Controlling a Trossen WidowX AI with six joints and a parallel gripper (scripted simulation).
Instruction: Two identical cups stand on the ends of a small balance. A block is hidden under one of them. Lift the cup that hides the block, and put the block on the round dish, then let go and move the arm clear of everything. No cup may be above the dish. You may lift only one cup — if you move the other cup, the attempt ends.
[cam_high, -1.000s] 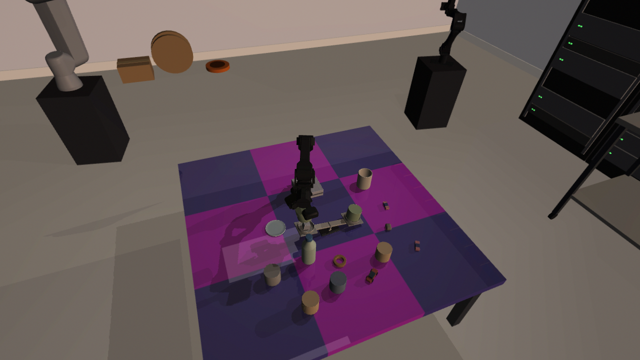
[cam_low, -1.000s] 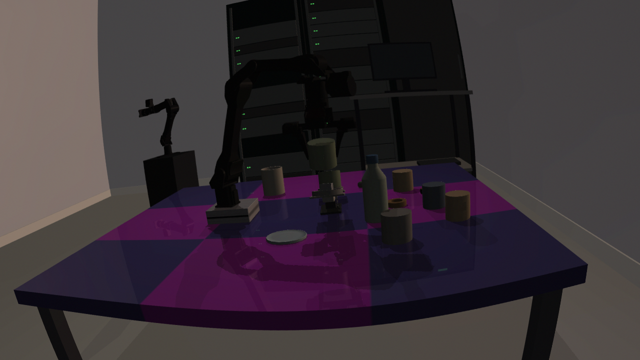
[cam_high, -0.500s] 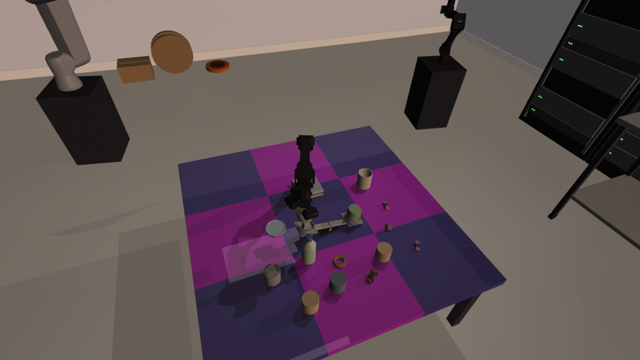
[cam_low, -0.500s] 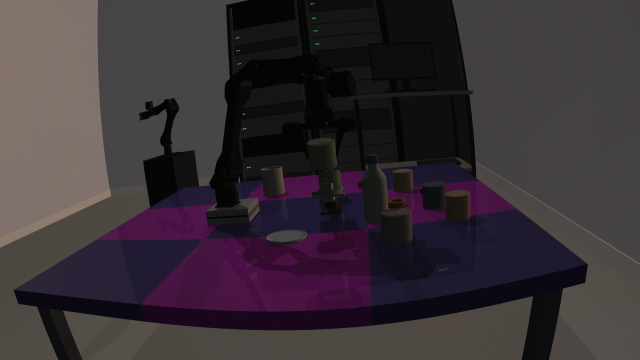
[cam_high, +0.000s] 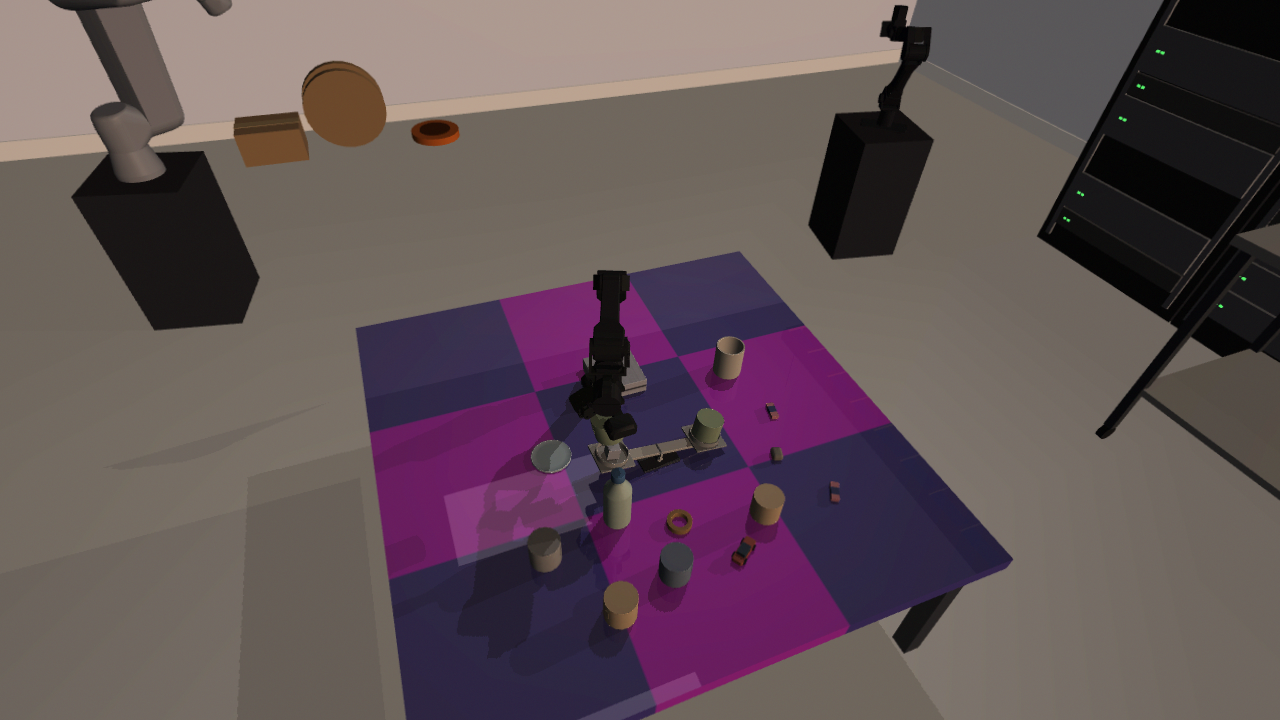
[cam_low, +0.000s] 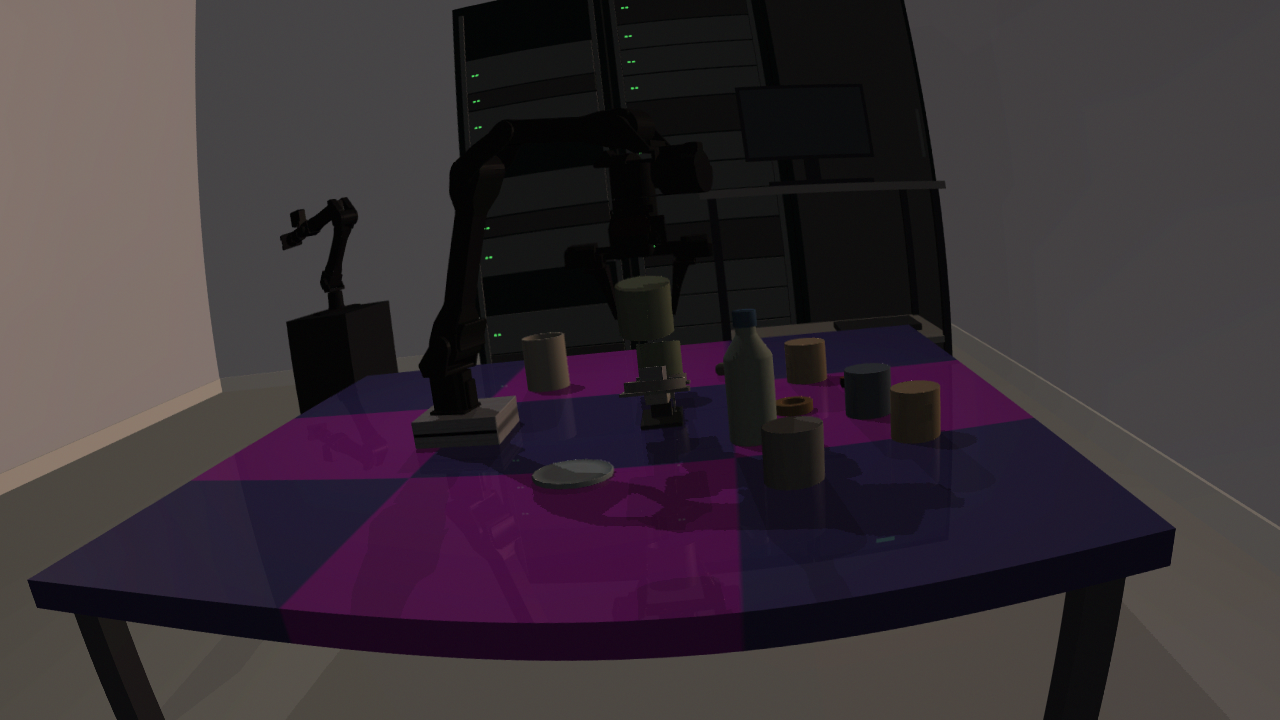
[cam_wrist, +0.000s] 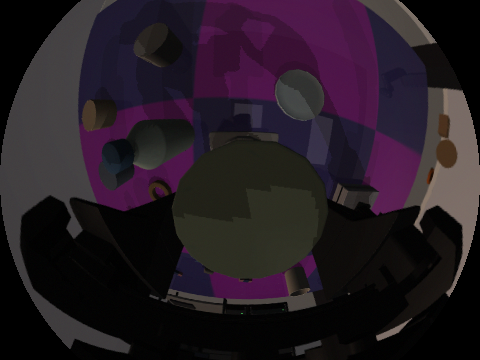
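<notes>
The grey block lies 8 cm below my gripper tip and 1 cm to the left of it. Also, from my gripper tip: bottle: 13 cm ahead, 6 cm below; then grey balance: 15 cm below, 13 cm to the left, 2 cm behind; then balance beam: 13 cm to the left, 13 cm below, 3 cm behind.
</notes>
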